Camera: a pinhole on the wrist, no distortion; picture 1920 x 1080 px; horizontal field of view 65.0 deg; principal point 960.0 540.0 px. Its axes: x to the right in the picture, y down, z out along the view. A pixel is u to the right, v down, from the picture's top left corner.
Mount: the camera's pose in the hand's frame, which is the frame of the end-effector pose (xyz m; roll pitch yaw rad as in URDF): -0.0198 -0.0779 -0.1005 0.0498 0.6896 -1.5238
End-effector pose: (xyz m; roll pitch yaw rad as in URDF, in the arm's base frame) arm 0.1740 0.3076 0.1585 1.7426 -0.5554 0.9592
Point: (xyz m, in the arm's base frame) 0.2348 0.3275 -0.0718
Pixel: 890 179
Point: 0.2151 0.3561 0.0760
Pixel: 135 1014
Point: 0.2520 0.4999 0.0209
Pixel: outside the picture
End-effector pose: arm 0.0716 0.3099 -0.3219 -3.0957 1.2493 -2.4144
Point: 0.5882 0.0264 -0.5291
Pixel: 1277 956
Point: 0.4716 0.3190 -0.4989
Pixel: 430 892
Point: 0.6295 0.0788 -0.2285
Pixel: 1298 148
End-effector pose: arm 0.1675 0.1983 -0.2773 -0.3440 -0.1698 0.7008
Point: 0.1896 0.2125 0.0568
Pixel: outside the picture
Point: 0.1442 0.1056 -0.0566
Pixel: 102 490
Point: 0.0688 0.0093 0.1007
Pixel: 309 213
